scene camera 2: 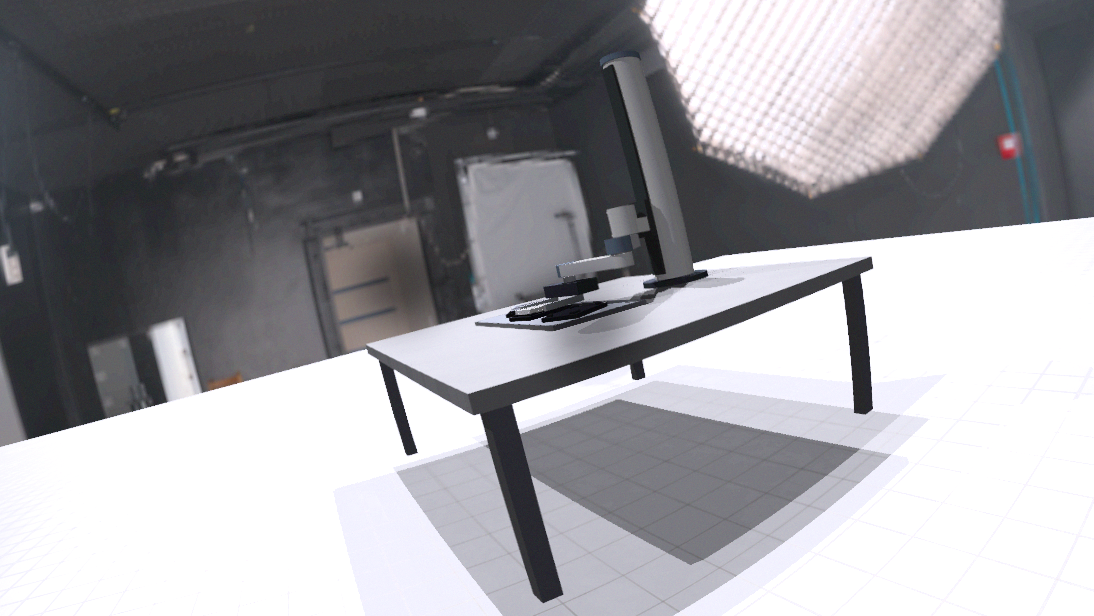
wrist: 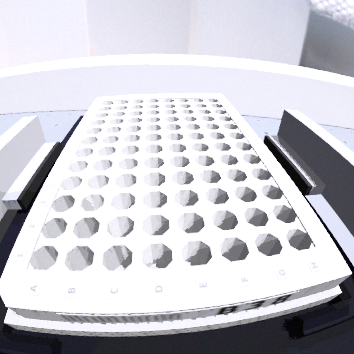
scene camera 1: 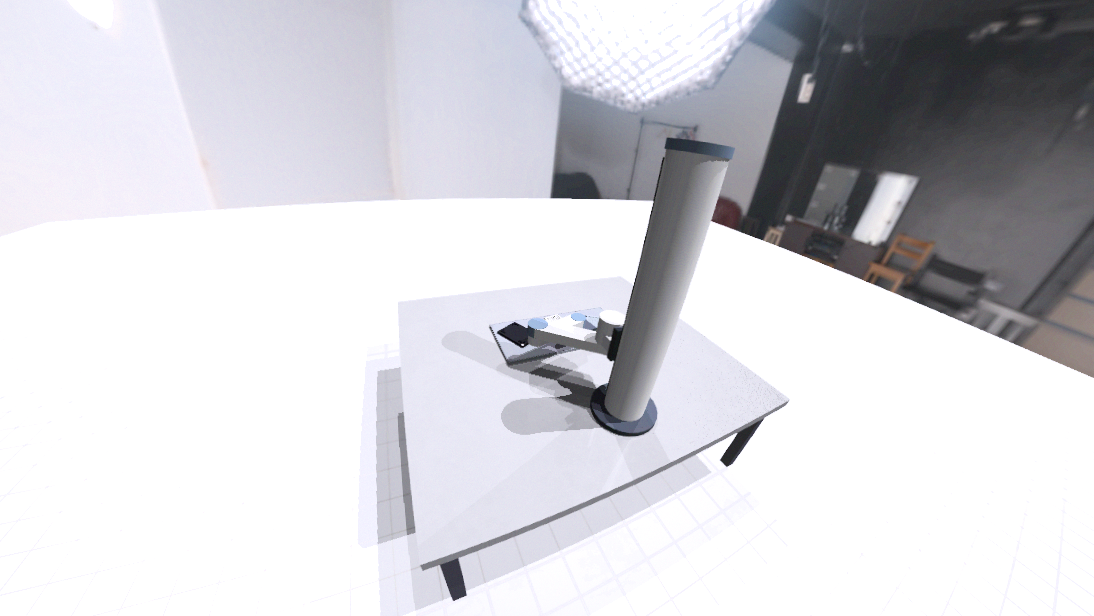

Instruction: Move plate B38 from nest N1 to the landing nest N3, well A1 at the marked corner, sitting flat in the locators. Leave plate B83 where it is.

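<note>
Plate B38 point(wrist: 155, 192) is white, with its label on the near edge and well A1 at the near left corner in the wrist view. It looks level on a black nest point(wrist: 175, 342), whose name I cannot read. My gripper point(wrist: 163, 124) is open. Its fingers stand beside the plate's two long sides, with a gap at each side and nothing gripped. In scene camera 2 the plate and fingers are too small to tell apart, under the dark gripper body point(scene camera 2: 570, 287). Plate B83 cannot be made out. Whether the plate is fully inside the locators is hard to tell.
A black nest point(scene camera 1: 512, 333) without a plate shows at the left end of the base board point(scene camera 1: 506, 358) in scene camera 1. The arm's column point(scene camera 1: 664, 290) point(scene camera 2: 664, 168) stands on the grey table point(scene camera 1: 489, 474) point(scene camera 2: 451, 367). The arm links hide part of the board.
</note>
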